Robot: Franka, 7 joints.
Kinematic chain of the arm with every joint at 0, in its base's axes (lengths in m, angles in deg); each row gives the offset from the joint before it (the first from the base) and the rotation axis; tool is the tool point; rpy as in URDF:
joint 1: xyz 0 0 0.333 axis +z
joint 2: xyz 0 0 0 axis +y
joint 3: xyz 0 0 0.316 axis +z
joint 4: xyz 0.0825 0 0 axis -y
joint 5: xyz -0.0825 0 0.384 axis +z
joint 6: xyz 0 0 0 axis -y
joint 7: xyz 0.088 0 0 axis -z
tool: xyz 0 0 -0.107 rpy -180 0 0
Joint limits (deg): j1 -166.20..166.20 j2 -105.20..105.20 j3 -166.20..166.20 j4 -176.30..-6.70 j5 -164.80..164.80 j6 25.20..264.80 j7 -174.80..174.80
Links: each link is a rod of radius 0.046 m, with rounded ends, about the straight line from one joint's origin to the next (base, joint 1, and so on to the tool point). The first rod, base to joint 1, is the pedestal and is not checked.
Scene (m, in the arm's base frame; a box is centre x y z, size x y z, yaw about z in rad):
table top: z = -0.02
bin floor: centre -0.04 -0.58 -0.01 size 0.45 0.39 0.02 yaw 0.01
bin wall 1: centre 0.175 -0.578 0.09 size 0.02 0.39 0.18 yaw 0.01
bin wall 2: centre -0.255 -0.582 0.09 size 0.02 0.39 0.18 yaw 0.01
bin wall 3: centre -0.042 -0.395 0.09 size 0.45 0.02 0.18 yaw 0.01
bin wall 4: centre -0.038 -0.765 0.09 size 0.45 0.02 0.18 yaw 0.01
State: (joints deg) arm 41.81 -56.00 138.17 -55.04 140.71 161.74 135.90
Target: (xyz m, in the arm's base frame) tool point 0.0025 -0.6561 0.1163
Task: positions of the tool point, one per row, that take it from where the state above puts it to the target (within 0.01 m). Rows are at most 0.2 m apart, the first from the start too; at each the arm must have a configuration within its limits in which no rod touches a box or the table.
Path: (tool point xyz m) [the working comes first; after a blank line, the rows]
Joints at the target: 105.70 -53.20 166.20 -84.81 150.26 174.44 135.90
Straight joint move there: touches bin wall 2.

1: -0.6783 -0.3830 0.3978
2: -0.5480 -0.5180 0.3781
3: -0.3820 -0.6163 0.3601
4: -0.1926 -0.6649 0.3453
5: 0.0025 -0.6561 0.3346
6: 0.0048 -0.6655 0.2272
7: 0.0025 -0.6561 0.1163

